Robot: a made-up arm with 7 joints. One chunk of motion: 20 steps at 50 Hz.
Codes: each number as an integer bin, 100 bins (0 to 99) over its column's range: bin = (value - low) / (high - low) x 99, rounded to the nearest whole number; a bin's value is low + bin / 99 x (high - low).
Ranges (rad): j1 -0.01..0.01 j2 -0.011..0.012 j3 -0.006..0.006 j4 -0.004..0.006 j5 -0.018..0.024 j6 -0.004..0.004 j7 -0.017..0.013
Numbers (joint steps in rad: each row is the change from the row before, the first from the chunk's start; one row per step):
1: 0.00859 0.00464 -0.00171 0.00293 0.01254 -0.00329 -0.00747
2: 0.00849 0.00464 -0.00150 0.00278 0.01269 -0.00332 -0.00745
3: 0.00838 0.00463 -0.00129 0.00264 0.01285 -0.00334 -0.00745
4: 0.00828 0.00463 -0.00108 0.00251 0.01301 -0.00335 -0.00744
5: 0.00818 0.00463 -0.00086 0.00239 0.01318 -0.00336 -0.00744
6: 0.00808 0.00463 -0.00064 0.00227 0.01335 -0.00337 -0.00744
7: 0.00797 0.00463 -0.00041 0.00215 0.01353 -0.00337 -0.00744
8: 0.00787 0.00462 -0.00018 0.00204 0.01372 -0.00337 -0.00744
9: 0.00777 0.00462 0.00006 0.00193 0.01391 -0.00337 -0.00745
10: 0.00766 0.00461 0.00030 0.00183 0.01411 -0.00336 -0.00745
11: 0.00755 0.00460 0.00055 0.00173 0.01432 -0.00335 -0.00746
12: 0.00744 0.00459 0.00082 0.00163 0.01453 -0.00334 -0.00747
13: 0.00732 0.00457 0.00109 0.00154 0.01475 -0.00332 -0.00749
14: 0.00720 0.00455 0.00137 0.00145 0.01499 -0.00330 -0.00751
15: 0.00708 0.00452 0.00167 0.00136 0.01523 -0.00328 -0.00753
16: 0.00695 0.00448 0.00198 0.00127 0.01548 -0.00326 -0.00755
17: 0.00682 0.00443 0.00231 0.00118 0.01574 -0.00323 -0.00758
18: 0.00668 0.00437 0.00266 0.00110 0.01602 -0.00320 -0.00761
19: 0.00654 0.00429 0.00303 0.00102 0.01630 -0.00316 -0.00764
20: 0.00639 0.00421 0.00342 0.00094 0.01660 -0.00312 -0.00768
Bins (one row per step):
1: 92 67 35 69 72 9 31
2: 92 67 37 67 72 8 32
3: 91 67 39 66 73 8 32
4: 90 67 41 64 73 8 32
5: 90 67 42 63 73 8 32
6: 89 67 44 62 74 8 32
7: 89 67 46 61 74 8 32
8: 88 67 48 60 75 8 32
9: 88 67 50 59 75 8 32
10: 87 67 52 58 76 8 32
11: 87 67 54 57 76 8 31
12: 86 67 56 56 77 8 31
13: 86 67 58 55 77 8 31
14: 85 67 61 54 78 9 31
15: 85 67 63 53 78 9 31
16: 84 67 66 52 79 9 31
17: 83 66 69 51 80 10 31
18: 83 66 71 50 80 10 31
19: 82 66 74 50 81 10 31
20: 81 65 78 49 82 11 31

